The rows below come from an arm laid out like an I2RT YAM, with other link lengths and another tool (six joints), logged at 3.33 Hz.
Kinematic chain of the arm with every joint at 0, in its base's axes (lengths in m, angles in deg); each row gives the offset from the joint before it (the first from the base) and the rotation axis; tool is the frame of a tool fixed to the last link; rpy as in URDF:
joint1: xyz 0 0 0.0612 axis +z
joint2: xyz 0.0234 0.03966 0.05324 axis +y
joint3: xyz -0.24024 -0.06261 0 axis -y
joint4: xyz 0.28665 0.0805 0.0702 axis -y
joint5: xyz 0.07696 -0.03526 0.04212 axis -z
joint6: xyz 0.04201 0 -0.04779 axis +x
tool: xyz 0.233 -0.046 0.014 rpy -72 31.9 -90
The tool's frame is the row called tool.
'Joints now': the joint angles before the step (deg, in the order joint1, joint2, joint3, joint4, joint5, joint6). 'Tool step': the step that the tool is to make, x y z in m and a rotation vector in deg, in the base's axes. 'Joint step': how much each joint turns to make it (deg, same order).
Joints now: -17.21, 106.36, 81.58, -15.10, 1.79, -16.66
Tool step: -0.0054, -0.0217, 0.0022, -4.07, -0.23, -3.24
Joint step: 0.07, 0.34, -1.35, 3.18, 4.98, -0.88
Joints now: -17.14, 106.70, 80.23, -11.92, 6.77, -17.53
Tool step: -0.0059, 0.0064, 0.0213, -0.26, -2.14, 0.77
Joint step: 0.05, -4.19, -2.87, 0.82, -0.81, -0.14
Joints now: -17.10, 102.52, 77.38, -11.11, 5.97, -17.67
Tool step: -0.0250, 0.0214, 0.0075, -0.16, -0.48, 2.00
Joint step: 0.72, -8.15, -8.19, 0.62, -1.02, -0.77
